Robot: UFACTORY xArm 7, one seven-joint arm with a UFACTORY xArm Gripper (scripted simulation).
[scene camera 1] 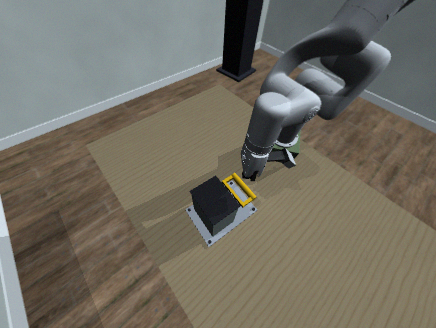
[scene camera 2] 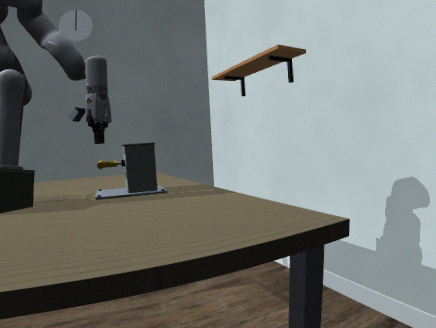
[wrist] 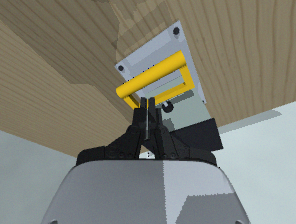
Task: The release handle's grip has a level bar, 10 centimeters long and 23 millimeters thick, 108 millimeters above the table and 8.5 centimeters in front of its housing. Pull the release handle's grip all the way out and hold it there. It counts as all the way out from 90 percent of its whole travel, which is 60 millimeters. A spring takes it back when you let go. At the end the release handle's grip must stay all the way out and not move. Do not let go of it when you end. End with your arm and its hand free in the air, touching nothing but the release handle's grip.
Scene:
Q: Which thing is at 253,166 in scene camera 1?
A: My gripper.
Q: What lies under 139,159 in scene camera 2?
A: A dark housing.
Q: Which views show my gripper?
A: Scene camera 1, scene camera 2 and the wrist view: all of them.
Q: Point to a dark housing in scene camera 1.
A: At 216,207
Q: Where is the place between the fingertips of my gripper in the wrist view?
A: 147,106

